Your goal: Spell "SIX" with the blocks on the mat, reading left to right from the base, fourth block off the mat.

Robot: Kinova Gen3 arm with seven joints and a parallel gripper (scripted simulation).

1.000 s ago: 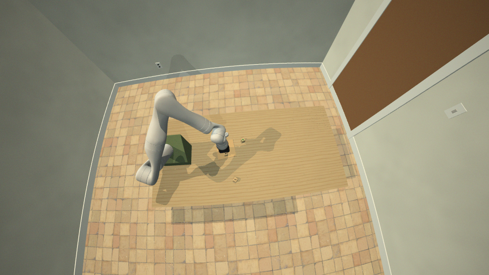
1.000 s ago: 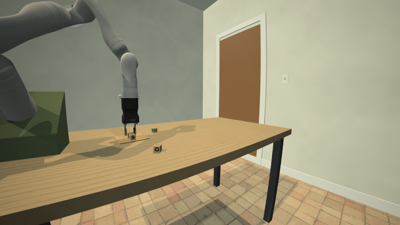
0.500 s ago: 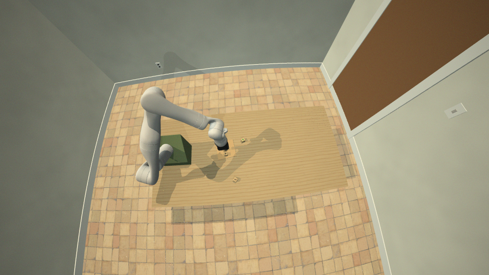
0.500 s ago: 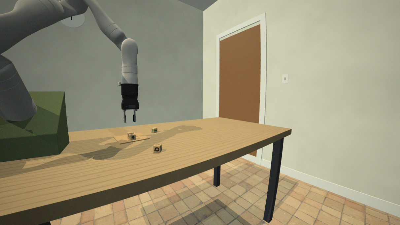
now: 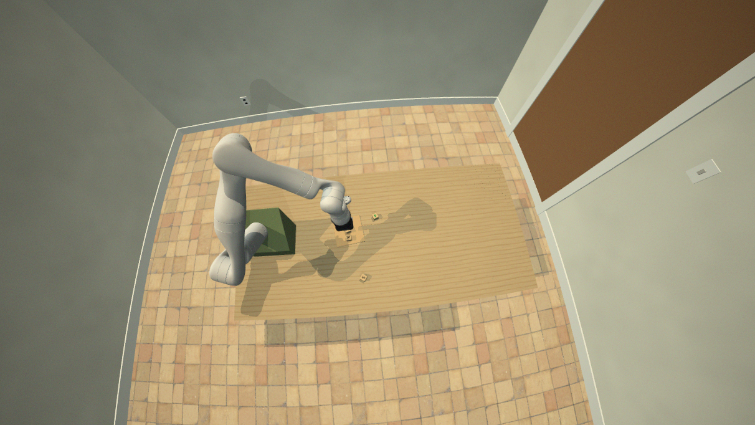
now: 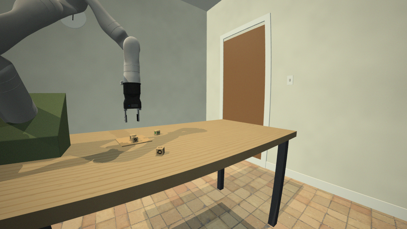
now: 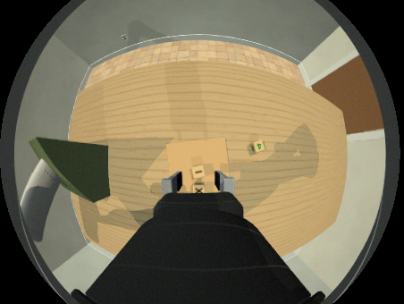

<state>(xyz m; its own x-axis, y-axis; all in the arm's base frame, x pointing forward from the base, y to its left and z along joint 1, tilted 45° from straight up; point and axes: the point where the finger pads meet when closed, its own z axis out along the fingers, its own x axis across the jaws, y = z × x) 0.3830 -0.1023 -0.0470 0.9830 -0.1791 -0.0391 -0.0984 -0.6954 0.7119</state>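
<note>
My hand is 20 mm short of the tan block, 240 mm to the left of it and 100 mm above it. Also, from my hand: tan mat (110 mm below).
</note>
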